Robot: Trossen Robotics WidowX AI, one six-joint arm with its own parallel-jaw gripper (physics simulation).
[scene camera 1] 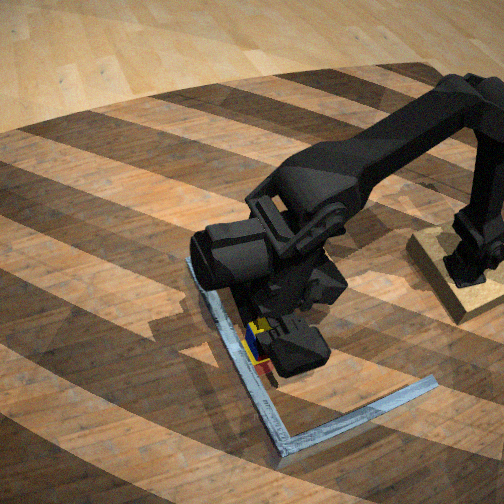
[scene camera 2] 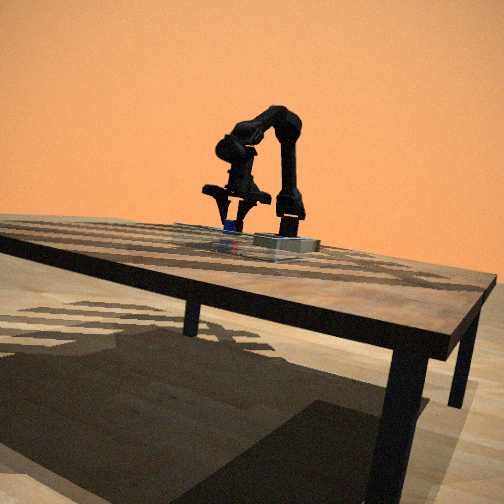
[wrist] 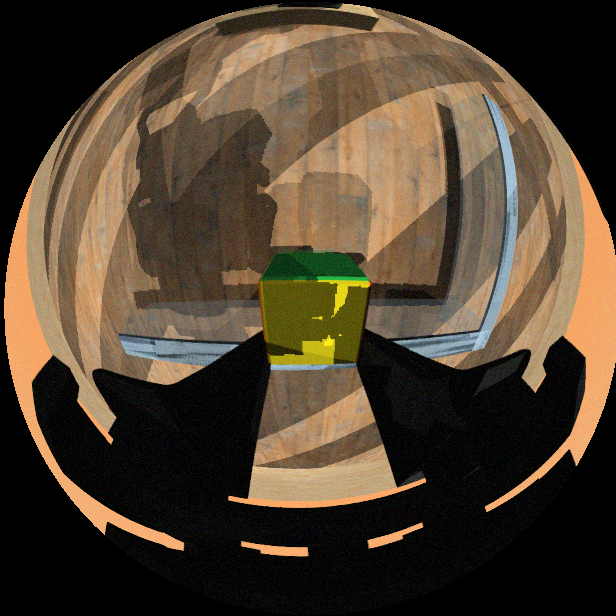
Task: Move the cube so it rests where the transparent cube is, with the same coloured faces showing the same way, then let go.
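My gripper (scene camera 1: 265, 337) (scene camera 2: 231, 223) (wrist: 313, 350) is shut on the cube (scene camera 1: 254, 341) (scene camera 2: 229, 225) (wrist: 313, 313) and holds it low over the table. The cube shows a blue side and a yellow top in scene camera 1; in the wrist view it shows a yellow face with a green face behind it. The transparent cube (scene camera 1: 263, 368) lies just under and in front of the held cube, largely overlapped by it; only a yellow edge and a red corner show. It sits right beside the long arm of the grey strip.
A grey L-shaped strip (scene camera 1: 235, 345) (wrist: 506, 229) lies flat on the wooden table (scene camera 1: 100, 240) (scene camera 2: 380, 300), its corner at the front. The arm's base stands on a block (scene camera 1: 465, 300) (scene camera 2: 287, 243) at the right.
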